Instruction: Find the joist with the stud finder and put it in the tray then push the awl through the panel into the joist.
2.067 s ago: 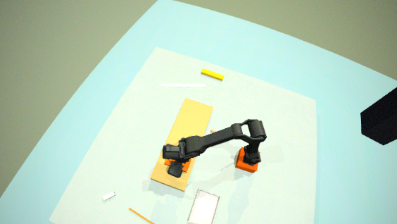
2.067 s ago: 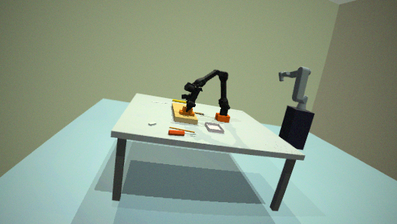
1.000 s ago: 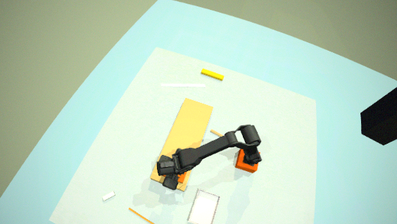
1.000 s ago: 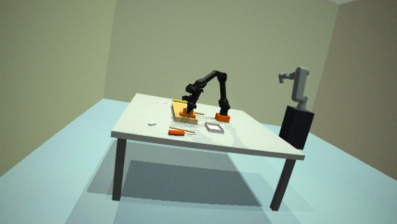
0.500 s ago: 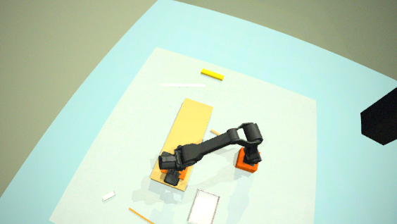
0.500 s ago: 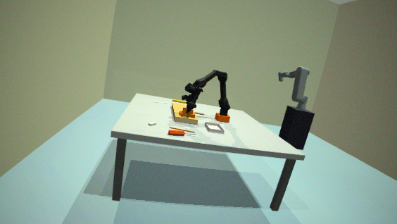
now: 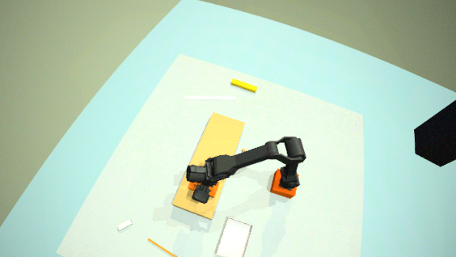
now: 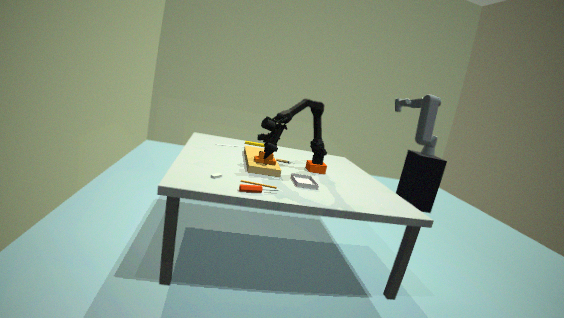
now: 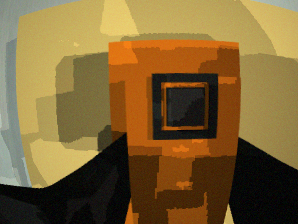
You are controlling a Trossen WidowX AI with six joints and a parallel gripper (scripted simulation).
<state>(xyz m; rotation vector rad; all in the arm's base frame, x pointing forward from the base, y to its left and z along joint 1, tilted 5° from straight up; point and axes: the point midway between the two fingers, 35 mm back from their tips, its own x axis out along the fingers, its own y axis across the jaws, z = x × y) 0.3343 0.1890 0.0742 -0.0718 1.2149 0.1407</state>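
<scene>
The tray lies 240 mm behind my gripper tip, 140 mm to the left of it and 50 mm below it. Round my gripper tip: long orange stick: 310 mm to the left, 60 mm below; stud finder: 20 mm above; short pencil-like stick: 270 mm to the right, 160 mm behind, 60 mm below.
</scene>
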